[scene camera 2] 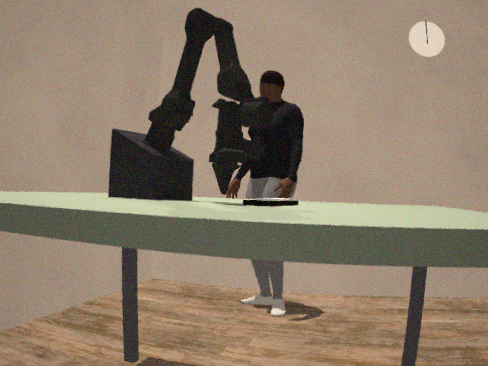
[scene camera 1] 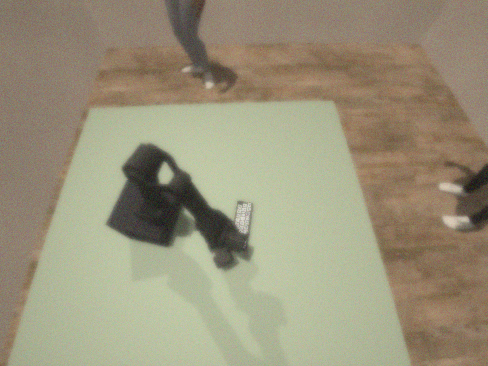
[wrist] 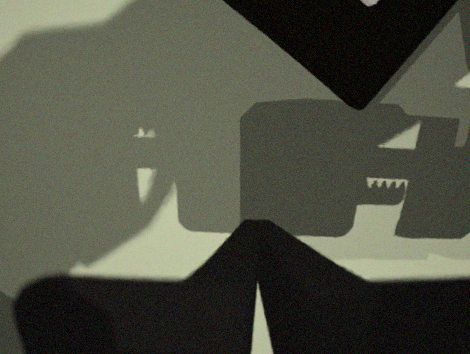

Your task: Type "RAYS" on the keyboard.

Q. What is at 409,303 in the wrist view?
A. My gripper.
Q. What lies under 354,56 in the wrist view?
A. A black keyboard.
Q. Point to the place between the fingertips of my gripper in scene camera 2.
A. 223,194
